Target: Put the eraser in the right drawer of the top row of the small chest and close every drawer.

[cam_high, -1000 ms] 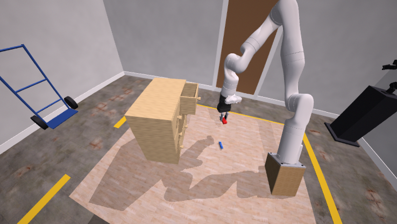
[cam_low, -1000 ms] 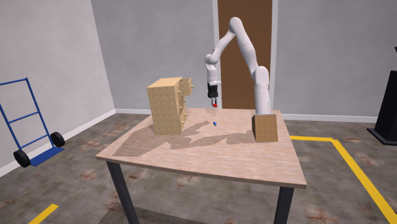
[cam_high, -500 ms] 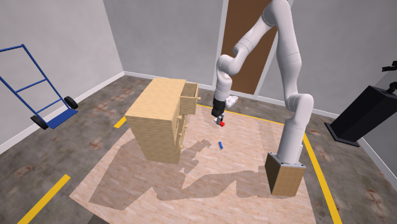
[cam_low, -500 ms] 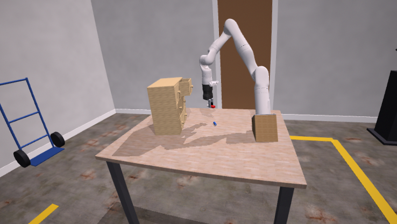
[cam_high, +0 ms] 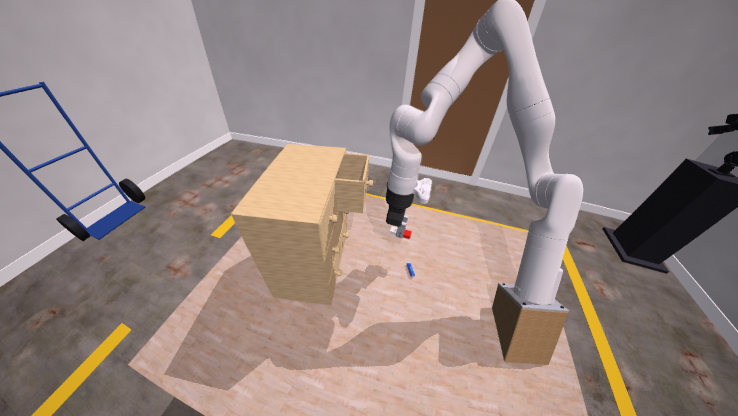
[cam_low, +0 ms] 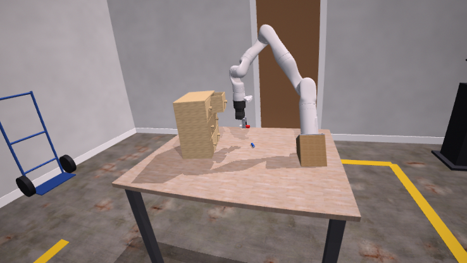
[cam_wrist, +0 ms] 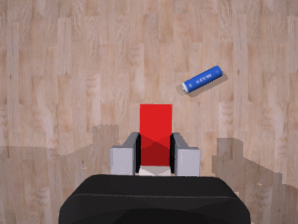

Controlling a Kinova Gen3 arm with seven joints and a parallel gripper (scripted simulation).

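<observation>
The small blue object is 110 mm below my hand, 60 mm behind it and 50 mm to the left of it. Also, from my hand: white eraser: 10 mm below, 10 mm ahead.
</observation>
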